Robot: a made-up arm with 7 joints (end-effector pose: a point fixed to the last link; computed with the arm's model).
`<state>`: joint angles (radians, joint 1 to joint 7).
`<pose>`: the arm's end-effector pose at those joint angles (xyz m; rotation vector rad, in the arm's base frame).
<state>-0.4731 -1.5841 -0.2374 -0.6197 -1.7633 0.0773 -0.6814</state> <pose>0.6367 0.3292 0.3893 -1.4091 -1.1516 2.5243</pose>
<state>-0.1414 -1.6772 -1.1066 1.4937 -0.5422 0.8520 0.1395</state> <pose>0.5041 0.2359 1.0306 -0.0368 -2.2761 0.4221</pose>
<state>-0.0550 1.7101 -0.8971 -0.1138 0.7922 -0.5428 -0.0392</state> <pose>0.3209 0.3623 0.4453 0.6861 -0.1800 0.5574</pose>
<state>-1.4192 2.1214 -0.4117 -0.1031 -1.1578 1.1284 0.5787</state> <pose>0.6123 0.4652 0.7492 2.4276 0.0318 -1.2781</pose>
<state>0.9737 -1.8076 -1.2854 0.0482 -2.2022 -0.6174 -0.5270</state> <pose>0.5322 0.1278 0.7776 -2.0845 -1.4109 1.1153</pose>
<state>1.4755 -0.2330 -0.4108 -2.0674 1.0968 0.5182 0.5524</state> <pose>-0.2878 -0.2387 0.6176 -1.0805 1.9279 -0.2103</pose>
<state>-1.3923 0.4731 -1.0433 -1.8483 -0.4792 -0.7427 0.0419</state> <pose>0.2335 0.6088 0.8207 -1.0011 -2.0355 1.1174</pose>
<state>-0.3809 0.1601 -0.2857 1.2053 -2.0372 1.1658 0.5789</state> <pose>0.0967 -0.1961 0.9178 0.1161 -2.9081 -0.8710</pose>
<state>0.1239 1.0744 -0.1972 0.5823 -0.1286 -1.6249 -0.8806</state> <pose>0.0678 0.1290 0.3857 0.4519 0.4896 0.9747</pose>
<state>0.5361 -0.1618 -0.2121 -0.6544 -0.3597 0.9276 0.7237</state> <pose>0.6318 -0.0117 0.2654 0.0374 -0.4845 -0.2432</pose>
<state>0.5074 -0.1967 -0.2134 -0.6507 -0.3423 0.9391 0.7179</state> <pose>0.6241 -0.0083 0.2524 0.0186 -0.4588 -0.2151</pose>
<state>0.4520 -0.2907 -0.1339 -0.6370 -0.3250 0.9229 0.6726</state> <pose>0.5712 -0.0197 0.1853 -0.0541 -0.3392 -0.1684</pose>
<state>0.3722 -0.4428 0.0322 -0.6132 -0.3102 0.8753 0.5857</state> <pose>0.4526 -0.0651 0.0916 -0.1887 -0.1256 -0.1068</pose>
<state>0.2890 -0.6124 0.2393 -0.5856 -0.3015 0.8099 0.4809</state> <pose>0.2911 -0.1421 0.0377 -0.3492 0.1235 -0.0513</pose>
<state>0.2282 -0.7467 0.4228 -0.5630 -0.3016 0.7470 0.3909</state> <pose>0.1472 -0.2115 0.0411 -0.4772 0.3344 -0.0220</pose>
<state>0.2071 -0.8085 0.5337 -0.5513 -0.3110 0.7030 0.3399</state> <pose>0.0645 -0.2417 0.0579 -0.5338 0.4539 -0.0195</pose>
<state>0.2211 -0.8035 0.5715 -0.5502 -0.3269 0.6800 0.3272</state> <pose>0.0399 -0.2381 0.0568 -0.5281 0.4844 -0.0312</pose>
